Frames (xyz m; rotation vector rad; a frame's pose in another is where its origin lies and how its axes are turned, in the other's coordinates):
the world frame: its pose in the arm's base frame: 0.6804 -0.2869 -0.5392 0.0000 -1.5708 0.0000
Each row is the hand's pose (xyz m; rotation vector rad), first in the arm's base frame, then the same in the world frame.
Working: the arm's base frame: its pose in the world frame: 0.5392 0.2869 0.6804 0.0000 1.5708 0.0000

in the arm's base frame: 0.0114 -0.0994 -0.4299 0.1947 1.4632 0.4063
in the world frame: 0.1093 0.1875 0.6690 0.5887 2.9940 0.2073
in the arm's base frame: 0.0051 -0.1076 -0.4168 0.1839 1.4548 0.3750
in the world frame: 0.1224 0.1793 0.6753 0.5468 2.9913 0.1870
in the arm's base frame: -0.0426 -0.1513 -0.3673 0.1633 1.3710 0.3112
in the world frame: 0.1719 0.1356 0.7230 0.4577 2.9181 0.1427
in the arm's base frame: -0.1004 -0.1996 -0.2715 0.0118 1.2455 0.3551
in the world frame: 0.2677 0.0873 0.7808 0.3464 2.7929 0.3242
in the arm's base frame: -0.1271 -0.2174 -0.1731 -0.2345 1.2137 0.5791
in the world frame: 0.3661 0.0695 0.8075 0.3231 2.7124 0.7628
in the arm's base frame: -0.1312 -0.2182 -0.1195 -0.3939 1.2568 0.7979
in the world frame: 0.4197 0.0687 0.8116 0.3804 2.6790 1.1222
